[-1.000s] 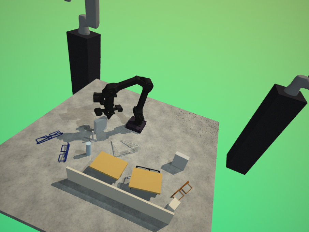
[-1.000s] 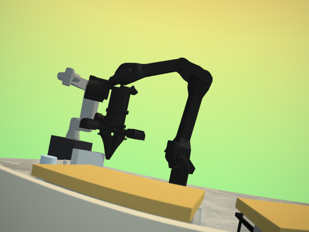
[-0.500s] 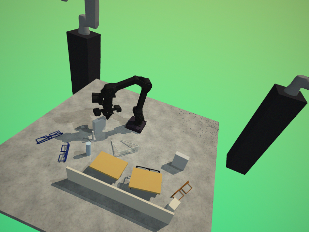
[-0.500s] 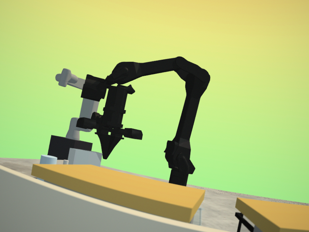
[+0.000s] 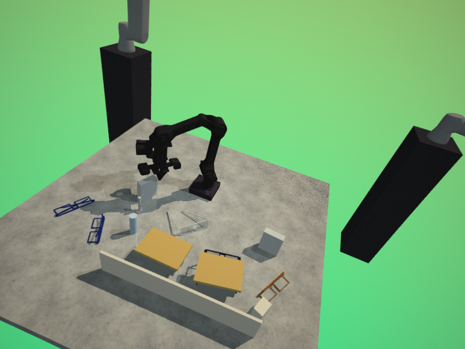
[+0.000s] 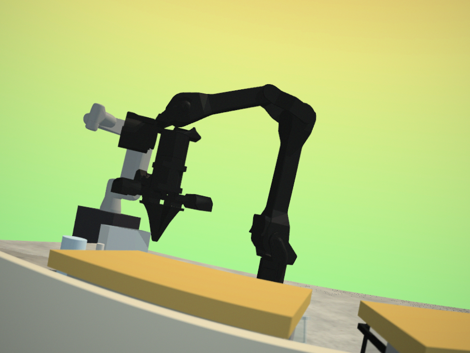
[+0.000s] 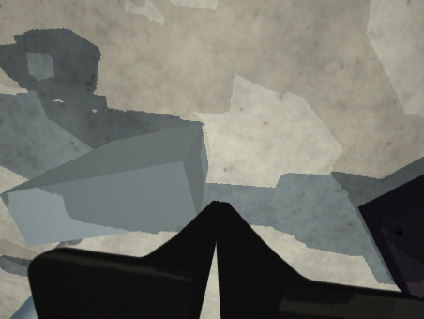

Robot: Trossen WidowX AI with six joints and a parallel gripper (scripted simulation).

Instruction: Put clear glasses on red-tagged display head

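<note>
My gripper tip is now 140 mm short of the small post, 70 mm above it and 10 mm to the left of it. Also, from my gripper tip: cream wall: 440 mm ahead, 340 mm to the left, 40 mm below.
</note>
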